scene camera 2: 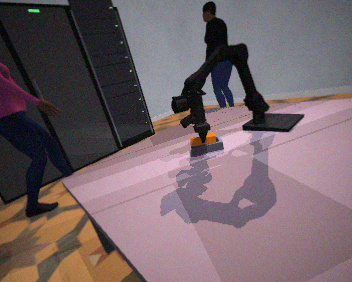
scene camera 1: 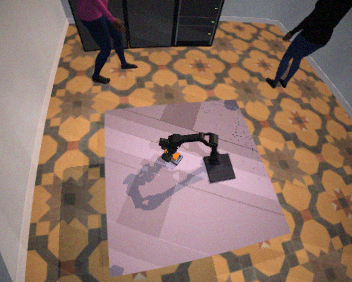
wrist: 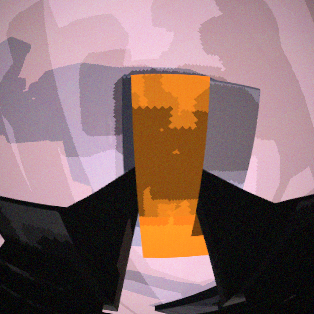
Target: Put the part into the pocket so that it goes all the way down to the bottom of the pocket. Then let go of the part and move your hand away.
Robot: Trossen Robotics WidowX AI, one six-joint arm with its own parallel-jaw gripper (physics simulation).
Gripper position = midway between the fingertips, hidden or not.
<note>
My gripper [wrist: 165, 173] grips an orange L-shaped part [wrist: 169, 111]. I also see a grey pocket block [wrist: 232, 116].
</note>
